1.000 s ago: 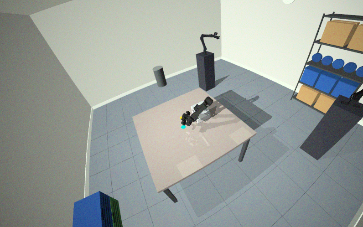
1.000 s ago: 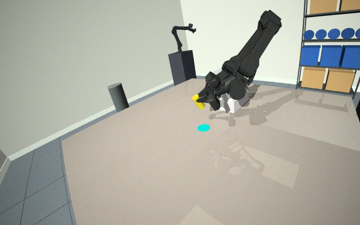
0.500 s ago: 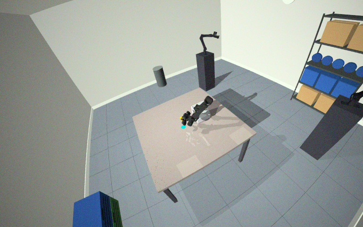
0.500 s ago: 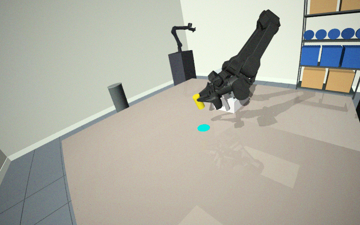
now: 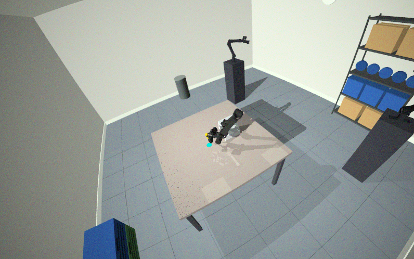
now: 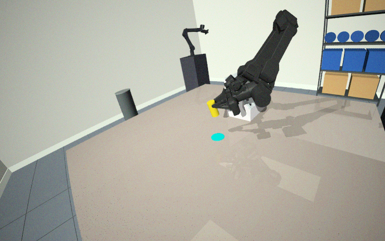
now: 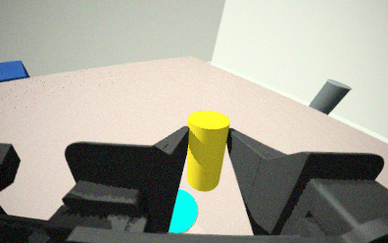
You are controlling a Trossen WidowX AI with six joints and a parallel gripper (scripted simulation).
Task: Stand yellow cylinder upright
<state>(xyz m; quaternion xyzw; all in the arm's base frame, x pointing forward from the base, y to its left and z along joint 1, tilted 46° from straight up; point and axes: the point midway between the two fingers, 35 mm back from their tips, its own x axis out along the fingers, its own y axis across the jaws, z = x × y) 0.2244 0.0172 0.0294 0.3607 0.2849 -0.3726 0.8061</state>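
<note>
The cyan circle is 150 mm below my gripper tip and 10 mm to the left of it. From my gripper tip the other things lie so: yellow tall cylinder 20 mm below.
</note>
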